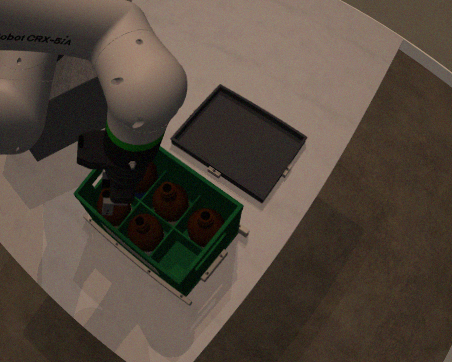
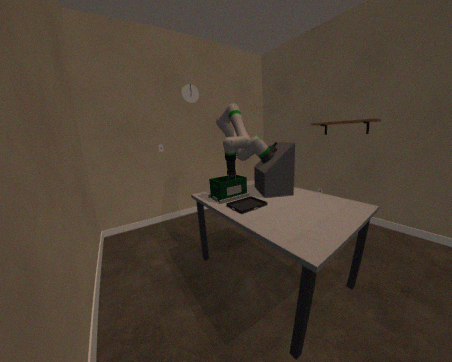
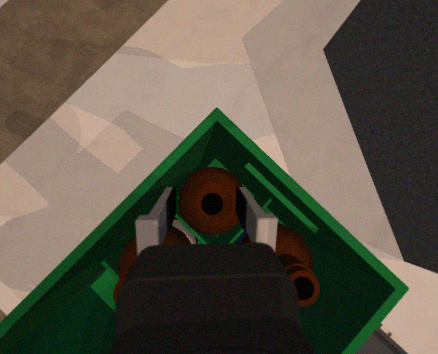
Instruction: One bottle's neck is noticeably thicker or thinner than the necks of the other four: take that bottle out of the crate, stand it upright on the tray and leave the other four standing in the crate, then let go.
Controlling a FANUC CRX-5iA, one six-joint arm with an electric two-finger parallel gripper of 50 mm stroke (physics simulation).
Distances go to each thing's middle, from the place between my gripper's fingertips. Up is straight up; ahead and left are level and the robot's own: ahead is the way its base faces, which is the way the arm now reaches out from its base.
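I consider the brown bottle [image 3: 207, 200], and I find it 60 mm below my hand, and 10 mm to the left of it as well.
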